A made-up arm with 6 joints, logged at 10 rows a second.
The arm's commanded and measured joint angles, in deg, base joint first. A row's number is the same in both.
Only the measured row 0 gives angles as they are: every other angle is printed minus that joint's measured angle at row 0.
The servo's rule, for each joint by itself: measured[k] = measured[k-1] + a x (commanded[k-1-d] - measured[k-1]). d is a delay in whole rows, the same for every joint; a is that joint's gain. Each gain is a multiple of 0.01, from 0.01 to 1. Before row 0 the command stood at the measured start. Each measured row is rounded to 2 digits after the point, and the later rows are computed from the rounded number. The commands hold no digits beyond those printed.
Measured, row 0:
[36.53 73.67 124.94 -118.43 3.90 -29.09]
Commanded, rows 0 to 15:
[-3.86 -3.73 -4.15 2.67 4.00 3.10]
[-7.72 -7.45 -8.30 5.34 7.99 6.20]
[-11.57 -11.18 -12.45 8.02 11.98 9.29]
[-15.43 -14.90 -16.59 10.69 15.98 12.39]
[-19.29 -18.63 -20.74 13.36 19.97 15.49]
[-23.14 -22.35 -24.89 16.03 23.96 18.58]
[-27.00 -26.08 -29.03 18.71 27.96 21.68]
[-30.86 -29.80 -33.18 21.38 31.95 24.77]
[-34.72 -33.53 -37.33 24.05 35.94 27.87]
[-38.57 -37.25 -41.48 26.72 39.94 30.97]
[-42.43 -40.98 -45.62 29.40 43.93 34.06]
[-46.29 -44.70 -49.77 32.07 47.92 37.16]
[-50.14 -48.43 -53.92 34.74 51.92 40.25]
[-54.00 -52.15 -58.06 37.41 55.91 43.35]
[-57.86 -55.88 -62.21 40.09 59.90 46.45]
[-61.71 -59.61 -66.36 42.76 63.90 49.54]
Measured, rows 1 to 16:
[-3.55 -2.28 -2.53 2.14 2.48 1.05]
[-7.39 -5.43 -6.05 4.70 5.90 2.80]
[-11.24 -8.94 -9.95 7.36 9.67 5.01]
[-15.09 -12.58 -14.00 10.02 13.58 7.52]
[-18.95 -16.27 -18.11 12.69 17.54 10.23]
[-22.80 -19.98 -22.25 15.36 21.52 13.07]
[-26.66 -23.70 -26.39 18.04 25.51 16.00]
[-30.52 -27.42 -30.53 20.71 29.50 18.98]
[-34.38 -31.15 -34.68 23.38 33.49 22.00]
[-38.23 -34.87 -38.83 26.05 37.49 25.05]
[-42.09 -38.60 -42.97 28.73 41.48 28.11]
[-45.95 -42.32 -47.12 31.40 45.47 31.19]
[-49.80 -46.05 -51.27 34.07 49.47 34.27]
[-53.66 -49.77 -55.41 36.74 53.46 37.36]
[-57.52 -53.50 -59.56 39.42 57.45 40.45]
[-61.37 -57.23 -63.71 42.09 61.45 43.54]
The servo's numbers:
d 0
a 0.92 0.61 0.61 0.80 0.62 0.34

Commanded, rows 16 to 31:
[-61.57 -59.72 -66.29 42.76 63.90 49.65]
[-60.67 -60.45 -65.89 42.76 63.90 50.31]
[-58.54 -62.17 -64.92 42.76 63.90 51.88]
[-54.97 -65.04 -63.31 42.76 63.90 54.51]
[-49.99 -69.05 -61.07 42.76 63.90 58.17]
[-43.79 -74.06 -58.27 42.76 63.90 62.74]
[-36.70 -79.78 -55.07 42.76 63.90 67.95]
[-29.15 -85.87 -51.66 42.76 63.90 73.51]
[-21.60 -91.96 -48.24 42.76 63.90 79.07]
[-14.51 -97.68 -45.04 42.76 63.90 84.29]
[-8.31 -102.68 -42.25 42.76 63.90 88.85]
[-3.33 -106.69 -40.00 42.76 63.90 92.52]
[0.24 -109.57 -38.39 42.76 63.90 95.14]
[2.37 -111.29 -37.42 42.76 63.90 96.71]
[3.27 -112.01 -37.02 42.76 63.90 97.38]
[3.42 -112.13 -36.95 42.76 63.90 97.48]
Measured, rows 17 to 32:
[-61.55 -58.75 -65.28 42.63 62.97 45.62]
[-60.74 -59.79 -65.65 42.73 63.55 47.21]
[-58.72 -61.24 -65.20 42.75 63.77 48.80]
[-55.27 -63.56 -64.05 42.76 63.85 50.74]
[-50.41 -66.91 -62.23 42.76 63.88 53.27]
[-44.32 -71.27 -59.81 42.76 63.89 56.49]
[-37.31 -76.46 -56.92 42.76 63.90 60.39]
[-29.80 -82.20 -53.71 42.76 63.90 64.85]
[-22.26 -88.15 -50.37 42.76 63.90 69.68]
[-15.13 -93.96 -47.12 42.76 63.90 74.65]
[-8.86 -99.28 -44.15 42.76 63.90 79.48]
[-3.77 -103.80 -41.62 42.76 63.90 83.91]
[-0.08 -107.32 -39.65 42.76 63.90 87.73]
[2.17 -109.74 -38.29 42.76 63.90 90.78]
[3.18 -111.12 -37.52 42.76 63.90 93.02]
[3.40 -111.74 -37.17 42.76 63.90 94.54]

